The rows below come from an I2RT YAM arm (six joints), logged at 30 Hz.
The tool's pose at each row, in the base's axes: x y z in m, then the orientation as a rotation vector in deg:
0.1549, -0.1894, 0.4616, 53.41, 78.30, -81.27
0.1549, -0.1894, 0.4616, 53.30, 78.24, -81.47
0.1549, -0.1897, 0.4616, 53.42, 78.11, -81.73
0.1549, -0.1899, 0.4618, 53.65, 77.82, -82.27
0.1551, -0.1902, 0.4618, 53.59, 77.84, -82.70
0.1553, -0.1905, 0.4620, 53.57, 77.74, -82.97
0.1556, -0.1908, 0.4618, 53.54, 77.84, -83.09
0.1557, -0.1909, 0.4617, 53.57, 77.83, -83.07
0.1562, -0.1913, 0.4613, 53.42, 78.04, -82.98
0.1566, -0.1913, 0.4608, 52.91, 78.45, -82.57
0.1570, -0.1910, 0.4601, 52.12, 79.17, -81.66
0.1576, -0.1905, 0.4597, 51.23, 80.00, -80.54
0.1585, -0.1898, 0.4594, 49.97, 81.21, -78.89
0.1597, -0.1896, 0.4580, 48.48, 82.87, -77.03
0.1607, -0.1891, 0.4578, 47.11, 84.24, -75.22
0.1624, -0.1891, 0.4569, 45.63, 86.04, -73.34
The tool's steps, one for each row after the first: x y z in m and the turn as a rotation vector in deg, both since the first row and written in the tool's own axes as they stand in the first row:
0.0000, 0.0000, 0.0000, 0.09, -0.12, -0.13
0.0000, 0.0000, 0.0003, 0.35, -0.14, -0.19
-0.0001, -0.0001, 0.0005, 0.89, -0.20, -0.31
-0.0002, 0.0001, 0.0008, 1.12, -0.24, -0.61
-0.0004, 0.0002, 0.0012, 1.31, -0.33, -0.73
-0.0002, 0.0005, 0.0015, 1.34, -0.29, -0.87
-0.0002, 0.0007, 0.0016, 1.35, -0.28, -0.85
0.0001, 0.0012, 0.0020, 1.15, -0.24, -0.95
0.0005, 0.0018, 0.0019, 0.52, -0.29, -1.06
0.0010, 0.0024, 0.0016, -0.65, -0.30, -1.10
0.0012, 0.0031, 0.0011, -2.03, -0.28, -1.11
0.0011, 0.0041, 0.0005, -4.04, -0.21, -1.12
0.0021, 0.0056, 0.0002, -6.43, 0.03, -1.34
0.0019, 0.0067, -0.0002, -8.63, 0.19, -1.42
0.0023, 0.0085, -0.0002, -11.05, 0.59, -1.77

